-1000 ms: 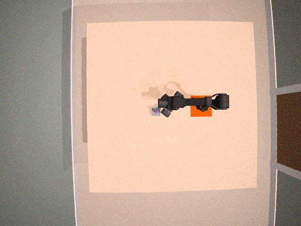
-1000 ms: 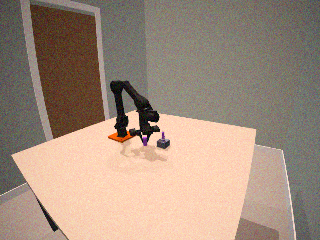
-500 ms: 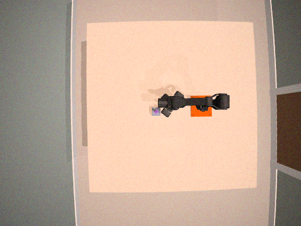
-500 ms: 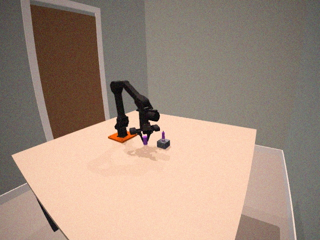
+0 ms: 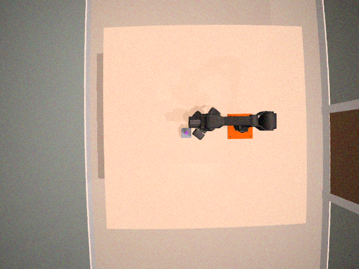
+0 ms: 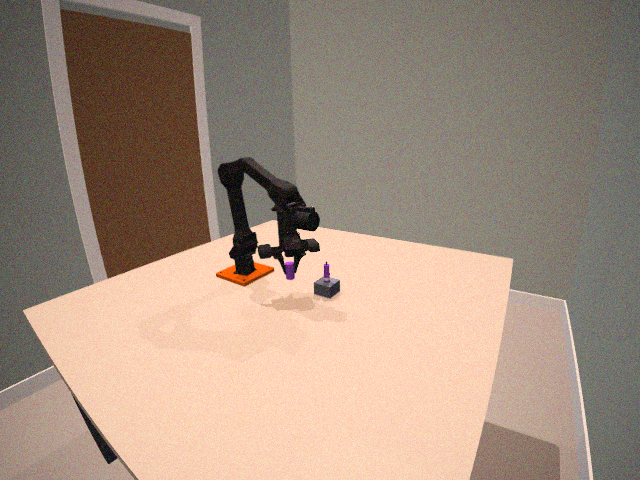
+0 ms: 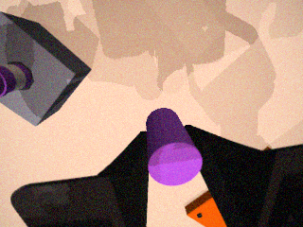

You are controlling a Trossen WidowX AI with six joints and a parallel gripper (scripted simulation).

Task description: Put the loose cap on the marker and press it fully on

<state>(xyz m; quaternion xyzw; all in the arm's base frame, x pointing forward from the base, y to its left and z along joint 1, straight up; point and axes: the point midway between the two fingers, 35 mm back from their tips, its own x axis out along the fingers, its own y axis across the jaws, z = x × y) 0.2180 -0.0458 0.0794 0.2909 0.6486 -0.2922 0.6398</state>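
Now: gripper tip 11 cm short of the grey holder block, 3 cm to the right of it and 4 cm above it. Round my gripper tip: purple cap: 1 cm above.
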